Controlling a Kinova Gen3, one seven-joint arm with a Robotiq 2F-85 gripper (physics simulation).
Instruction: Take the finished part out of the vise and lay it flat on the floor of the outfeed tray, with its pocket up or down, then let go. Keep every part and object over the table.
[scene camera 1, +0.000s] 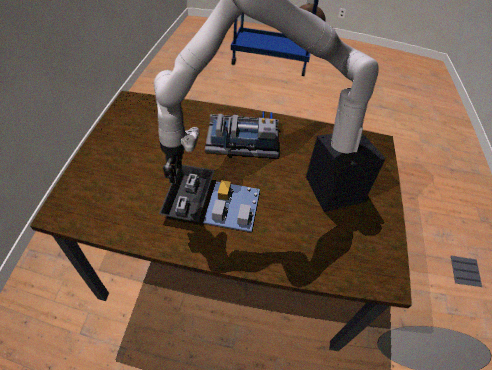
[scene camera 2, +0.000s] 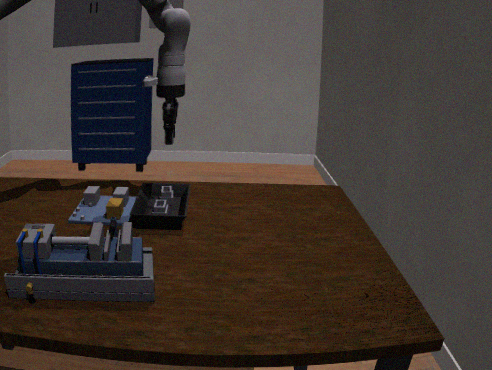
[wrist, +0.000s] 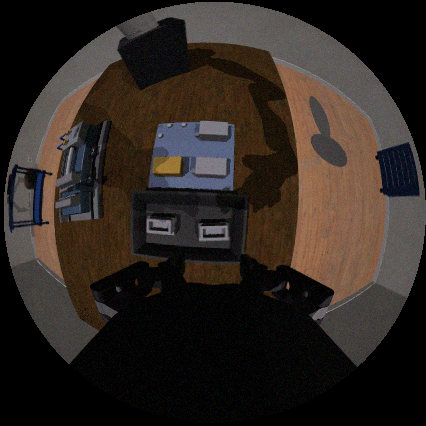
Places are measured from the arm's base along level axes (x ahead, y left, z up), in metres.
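Where they show: gripper, fingertip midpoint: (scene camera 1: 175, 175) (scene camera 2: 170, 141) (wrist: 212, 262); arm's base, origin of the base link: (scene camera 1: 343, 145).
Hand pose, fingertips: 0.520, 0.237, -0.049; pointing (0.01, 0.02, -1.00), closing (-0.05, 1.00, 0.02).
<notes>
Each offset is from my fingertips to the centre of the thing, as dx, dy, dz.
The outfeed tray (scene camera 1: 195, 198) (scene camera 2: 157, 222) (wrist: 187, 236) is dark and open-topped. Two light grey parts with rectangular pockets lie in it, apart from each other, pockets up. One part @(-0.012, -0.105, -0.151) (scene camera 1: 191, 182) (scene camera 2: 160, 206) (wrist: 160, 232) is at the vise-side end; the other part @(-0.010, +0.005, -0.151) (scene camera 1: 182, 205) (scene camera 2: 167, 192) (wrist: 214, 238) is toward the other end. The vise @(-0.139, -0.414, -0.131) (scene camera 1: 250, 136) (scene camera 2: 85, 265) (wrist: 75, 170) has spaced jaws with thin plates between them; no pocketed part shows there. My gripper (scene camera 1: 172, 176) (scene camera 2: 169, 142) (wrist: 212, 262) is open and empty, high above the tray's outer side, clear of both parts.
A blue plate @(-0.178, -0.059, -0.177) (scene camera 1: 234, 200) (scene camera 2: 97, 213) (wrist: 185, 146) beside the tray carries a yellow block @(-0.136, -0.102, -0.155) (scene camera 1: 224, 190) (scene camera 2: 114, 207) (wrist: 168, 166), two grey blocks and several small pins. The dark robot base (scene camera 1: 340, 175) (wrist: 155, 55) stands beyond it on the table.
</notes>
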